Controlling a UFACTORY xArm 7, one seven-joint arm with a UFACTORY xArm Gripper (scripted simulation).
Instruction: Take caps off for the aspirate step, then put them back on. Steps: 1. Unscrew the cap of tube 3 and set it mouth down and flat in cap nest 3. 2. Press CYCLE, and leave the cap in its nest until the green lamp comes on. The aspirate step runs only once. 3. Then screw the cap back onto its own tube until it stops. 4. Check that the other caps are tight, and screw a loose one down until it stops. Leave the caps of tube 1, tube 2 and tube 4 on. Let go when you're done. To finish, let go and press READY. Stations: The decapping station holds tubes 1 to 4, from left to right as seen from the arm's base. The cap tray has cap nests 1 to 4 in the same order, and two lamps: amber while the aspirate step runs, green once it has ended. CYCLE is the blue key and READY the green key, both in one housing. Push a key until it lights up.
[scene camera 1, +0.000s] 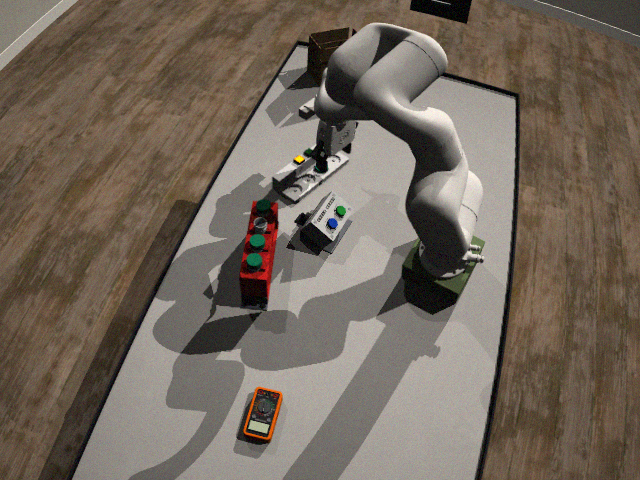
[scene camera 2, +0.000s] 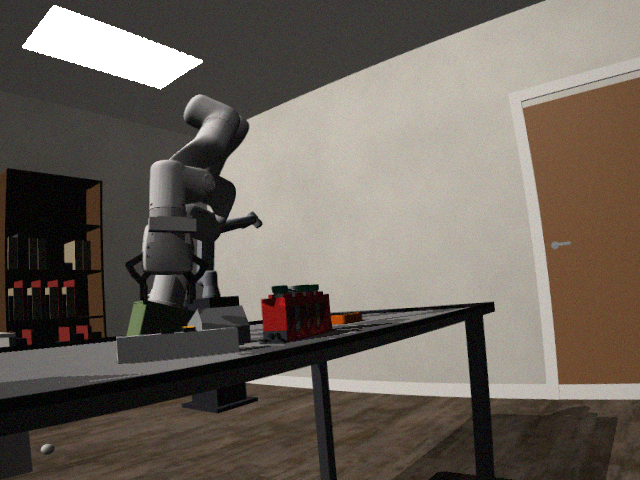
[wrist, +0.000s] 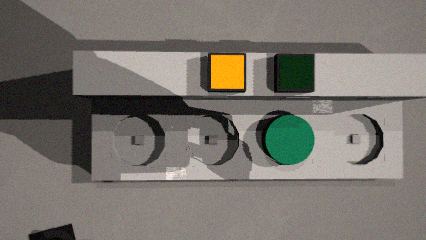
Labels:
my gripper: scene camera 1 333, 160; scene camera 2 168, 303; not seen in the wrist view (out of frame)
brown box: scene camera 1 319, 51; not seen in scene camera 2 (out of frame); not seen in the wrist view (out of frame)

